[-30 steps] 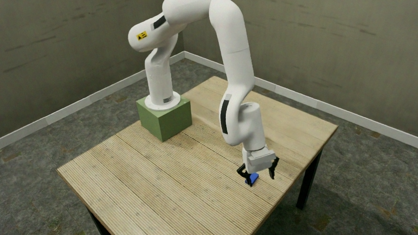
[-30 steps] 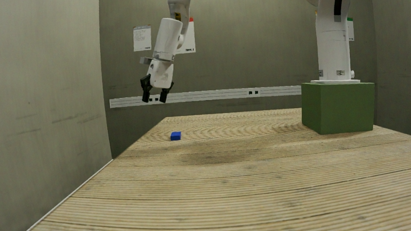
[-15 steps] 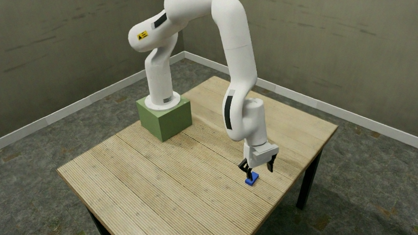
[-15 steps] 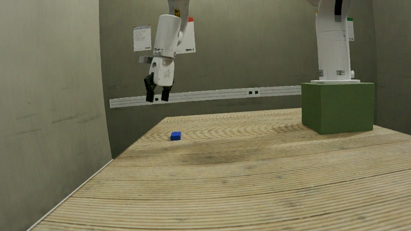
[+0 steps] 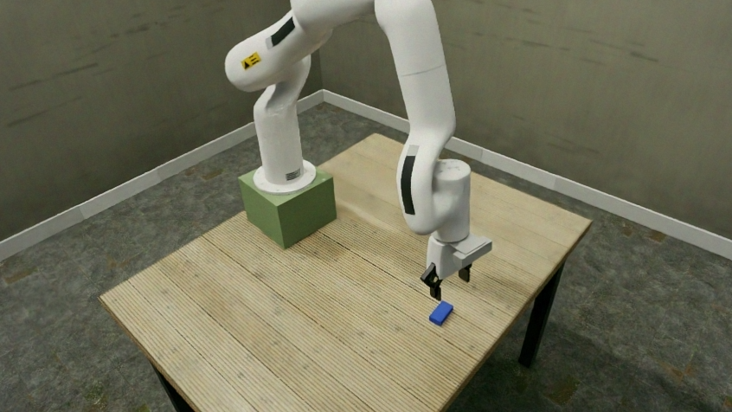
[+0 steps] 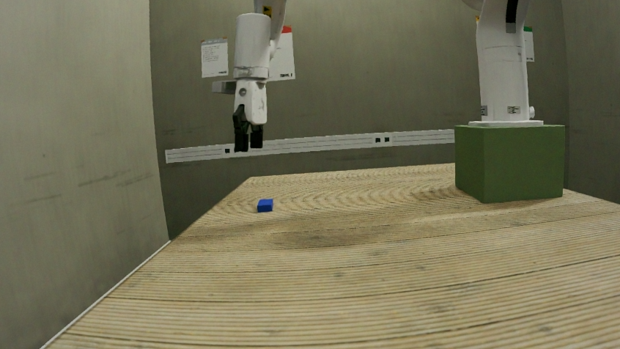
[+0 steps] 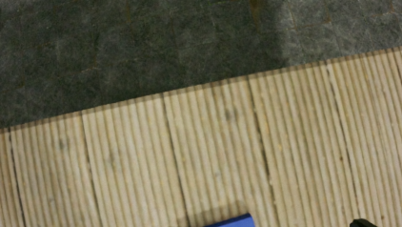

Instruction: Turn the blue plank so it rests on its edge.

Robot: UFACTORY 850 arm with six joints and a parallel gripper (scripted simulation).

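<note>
My gripper is now 30 mm past the blue plank, 20 mm to the right of it and 140 mm above it.
</note>
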